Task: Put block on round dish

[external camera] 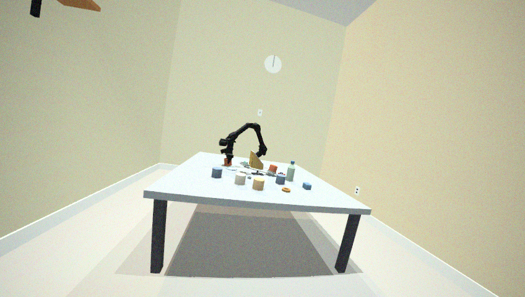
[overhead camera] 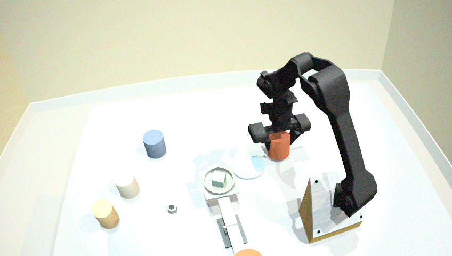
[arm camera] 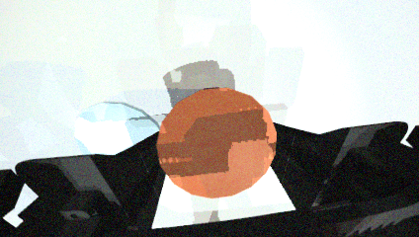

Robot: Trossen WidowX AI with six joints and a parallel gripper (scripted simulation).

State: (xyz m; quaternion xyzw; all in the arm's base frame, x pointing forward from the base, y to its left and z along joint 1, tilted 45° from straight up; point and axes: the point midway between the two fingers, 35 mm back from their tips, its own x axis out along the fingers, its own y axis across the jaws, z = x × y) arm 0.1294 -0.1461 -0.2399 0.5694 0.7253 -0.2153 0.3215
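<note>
Right now the small green block is 180 mm ahead of my gripper tip, 160 mm to the left of it and 60 mm above it. Round my gripper tip: small grey nut: 320 mm ahead, 200 mm to the left, 20 mm below; then round dish: 100 mm ahead, 50 mm to the left, 20 mm below; then small balance: 280 mm to the left, 160 mm ahead, 10 mm above.
</note>
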